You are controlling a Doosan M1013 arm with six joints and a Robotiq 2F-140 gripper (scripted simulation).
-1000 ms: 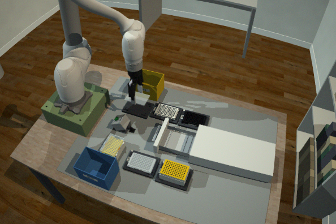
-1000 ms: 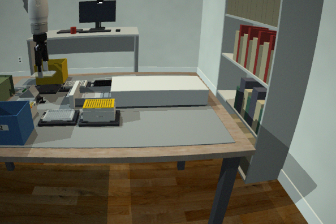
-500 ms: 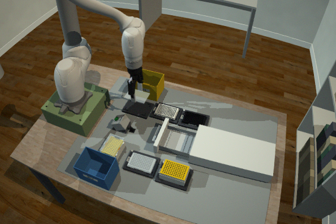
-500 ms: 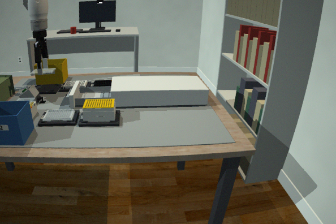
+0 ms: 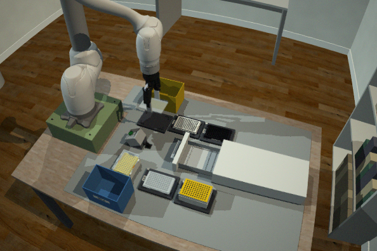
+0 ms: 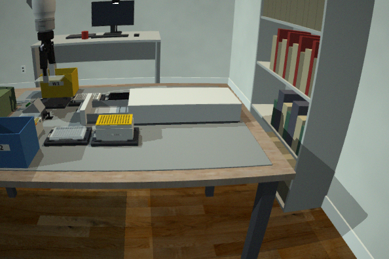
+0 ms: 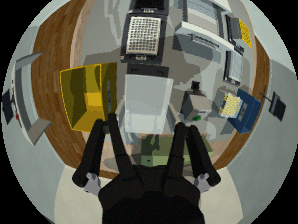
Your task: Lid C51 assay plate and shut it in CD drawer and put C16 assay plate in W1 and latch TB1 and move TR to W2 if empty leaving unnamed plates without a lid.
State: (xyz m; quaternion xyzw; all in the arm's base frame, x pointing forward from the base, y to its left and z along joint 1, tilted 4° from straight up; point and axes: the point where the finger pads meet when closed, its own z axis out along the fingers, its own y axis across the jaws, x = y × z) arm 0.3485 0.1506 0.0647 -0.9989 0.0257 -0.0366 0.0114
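Now: hand 350 mm short of the black plate, 130 mm above it and 10 mm to the right of it. Round my hand: lid park: 140 mm below; then yellow bin W1: 160 mm to the left, 110 mm below; then grey plate lid: 20 mm below.
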